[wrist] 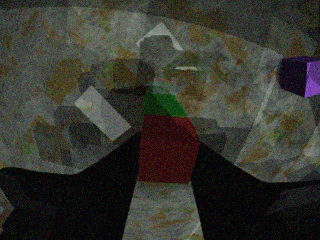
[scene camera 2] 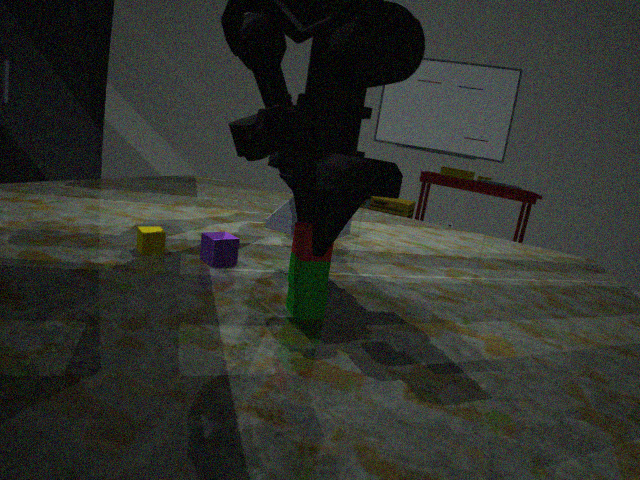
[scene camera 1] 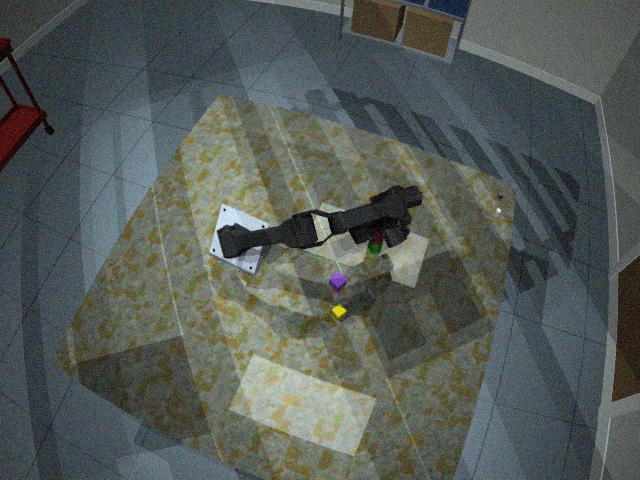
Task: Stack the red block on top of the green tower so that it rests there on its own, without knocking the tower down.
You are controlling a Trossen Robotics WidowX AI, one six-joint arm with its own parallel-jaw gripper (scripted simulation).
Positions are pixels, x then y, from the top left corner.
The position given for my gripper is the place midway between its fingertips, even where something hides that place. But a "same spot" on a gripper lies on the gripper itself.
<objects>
my gripper: wrist; scene camera 2; scene camera 1 376, 238
same spot on my gripper: [wrist: 101, 194] = [scene camera 2: 304, 189]
</objects>
